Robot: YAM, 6 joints.
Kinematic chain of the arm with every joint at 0, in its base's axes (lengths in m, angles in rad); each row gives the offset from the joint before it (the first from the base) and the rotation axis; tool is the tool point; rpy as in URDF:
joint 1: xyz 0 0 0.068 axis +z
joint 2: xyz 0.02 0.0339 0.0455 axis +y
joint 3: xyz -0.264 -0.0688 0 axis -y
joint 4: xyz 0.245 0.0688 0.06 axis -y
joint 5: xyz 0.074 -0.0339 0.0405 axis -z
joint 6: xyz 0.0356 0 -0.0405 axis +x
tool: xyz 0 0 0 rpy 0 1.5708 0
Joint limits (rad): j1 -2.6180..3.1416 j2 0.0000..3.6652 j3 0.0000..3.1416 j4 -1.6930..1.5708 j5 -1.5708..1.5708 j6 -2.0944..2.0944
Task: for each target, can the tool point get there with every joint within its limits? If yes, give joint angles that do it. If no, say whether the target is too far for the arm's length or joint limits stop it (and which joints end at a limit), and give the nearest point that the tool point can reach.
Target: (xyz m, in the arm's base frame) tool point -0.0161 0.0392 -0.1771
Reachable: yes | joints 2.5359 3.2860 0.7517 0.0716 0.7050 -1.5576
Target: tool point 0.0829 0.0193 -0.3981
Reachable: no: joint limits stop it (at a limit: joint 2) | nearest point 0.1027 0.0239 -0.3508 | short by 0.051 m
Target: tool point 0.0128 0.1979 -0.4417
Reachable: no: joint limits stop it (at a limit: joint 2) | nearest point 0.0133 0.2055 -0.3778 | short by 0.064 m
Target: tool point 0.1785 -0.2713 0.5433
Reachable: yes | joints 2.1386 0.4582 2.3836 -0.6655 0.1293 0.0649
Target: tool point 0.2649 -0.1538 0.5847
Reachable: yes | joints -0.6245 1.6220 1.9483 0.5635 -1.0093 -1.6690
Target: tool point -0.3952 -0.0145 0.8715
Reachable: no: too far | nearest point -0.2976 -0.0020 0.6743 | short by 0.220 m
